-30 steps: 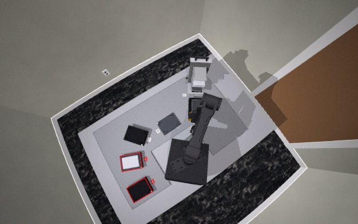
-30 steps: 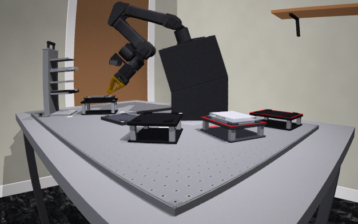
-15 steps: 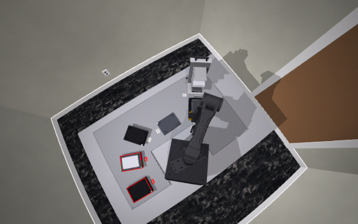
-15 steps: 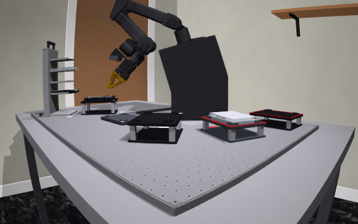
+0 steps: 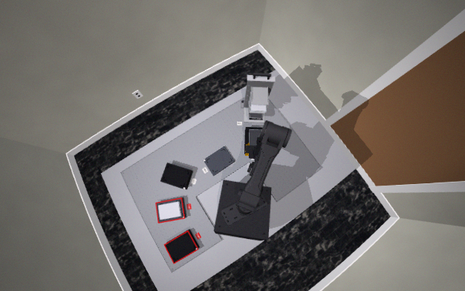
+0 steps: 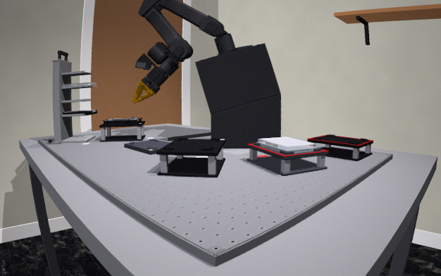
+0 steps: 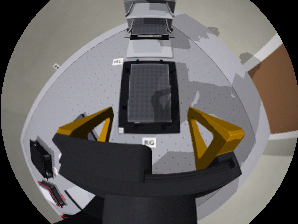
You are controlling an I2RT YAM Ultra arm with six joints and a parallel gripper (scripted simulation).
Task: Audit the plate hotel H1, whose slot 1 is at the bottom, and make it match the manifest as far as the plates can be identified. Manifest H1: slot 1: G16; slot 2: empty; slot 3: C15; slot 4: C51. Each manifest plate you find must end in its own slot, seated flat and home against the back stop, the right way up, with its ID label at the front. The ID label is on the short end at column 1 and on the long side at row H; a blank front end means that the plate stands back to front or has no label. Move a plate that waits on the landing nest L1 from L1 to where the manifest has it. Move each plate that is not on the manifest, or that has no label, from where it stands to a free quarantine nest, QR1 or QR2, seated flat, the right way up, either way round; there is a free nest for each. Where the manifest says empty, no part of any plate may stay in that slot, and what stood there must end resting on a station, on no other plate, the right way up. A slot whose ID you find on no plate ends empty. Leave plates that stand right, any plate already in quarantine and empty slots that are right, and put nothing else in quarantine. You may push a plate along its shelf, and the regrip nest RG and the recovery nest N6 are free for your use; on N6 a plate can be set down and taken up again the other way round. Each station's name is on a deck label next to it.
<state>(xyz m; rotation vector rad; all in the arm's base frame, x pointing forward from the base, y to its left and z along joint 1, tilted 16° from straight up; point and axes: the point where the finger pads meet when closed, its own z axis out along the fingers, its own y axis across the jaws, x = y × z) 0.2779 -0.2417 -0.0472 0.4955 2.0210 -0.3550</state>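
My gripper is now 90 mm above the pinned nest, 50 mm short of it and 30 mm to the left of it. Round my hand: hotel foot (230 mm ahead, 140 mm below, 130 mm to the right); then H1 deck label (210 mm ahead, 140 mm below); then grey plate hotel H1 (280 mm ahead, 150 mm to the right, 10 mm above).
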